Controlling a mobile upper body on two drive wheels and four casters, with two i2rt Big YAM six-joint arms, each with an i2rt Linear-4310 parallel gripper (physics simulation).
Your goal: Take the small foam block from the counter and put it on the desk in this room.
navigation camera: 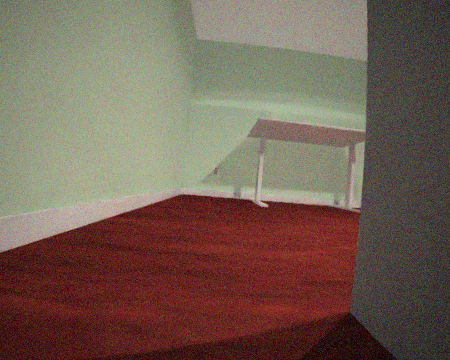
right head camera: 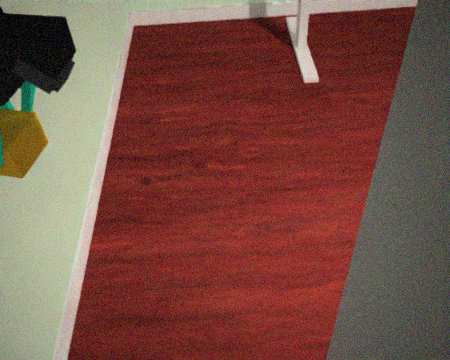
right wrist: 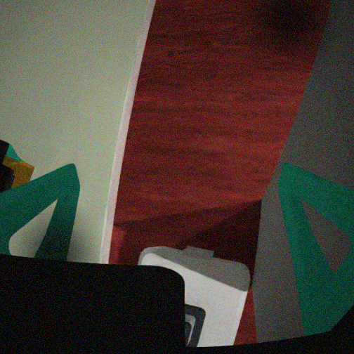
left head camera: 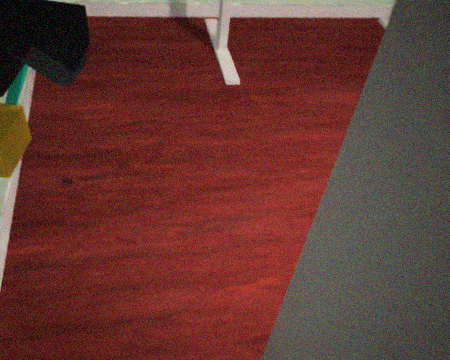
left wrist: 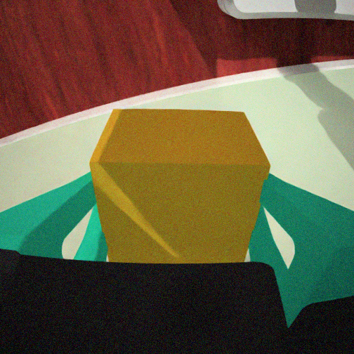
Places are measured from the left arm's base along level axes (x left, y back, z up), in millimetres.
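Pixels of known places: left gripper, between the fingertips: [right head camera: 11,146].
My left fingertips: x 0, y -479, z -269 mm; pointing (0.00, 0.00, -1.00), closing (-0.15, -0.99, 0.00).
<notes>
Behind a point stands the place of what it marks.
The foam block [left head camera: 11,142] {x -22, y -467, z -257 mm} [right head camera: 27,145] {x -23, y -472, z -262 mm} [left wrist: 180,215] [right wrist: 21,173] is a yellow-orange box. My left gripper [left wrist: 177,174] is shut on it, with a green finger on each side, and holds it in the air beside the pale green wall. My right gripper [right wrist: 178,174] is open, with nothing between its green fingertips. The desk [navigation camera: 305,132] {x -1042, y -2517, z -485 mm} stands at the far wall in the navigation camera, its right end cut off by a grey surface. One white desk leg foot [left head camera: 229,67] [right head camera: 307,67] shows near the top of both head views. The counter cannot be made out.
A large grey upright surface [left head camera: 390,200] {x -486, y -505, z -393 mm} [right head camera: 400,200] {x -482, y -555, z -447 mm} [right wrist: 310,100] [navigation camera: 405,175] {x -479, y -586, z -1149 mm} stands close on the right. The pale green wall [right head camera: 45,225] {x 386, y -968, z -1045 mm} [navigation camera: 90,100] {x 387, y -979, z -893 mm} with a white baseboard runs along the left. The floor [left head camera: 175,200] {x -228, y -1391, z -1410 mm} is red wood. Part of the white robot base [right wrist: 220,295] shows in the right wrist view.
</notes>
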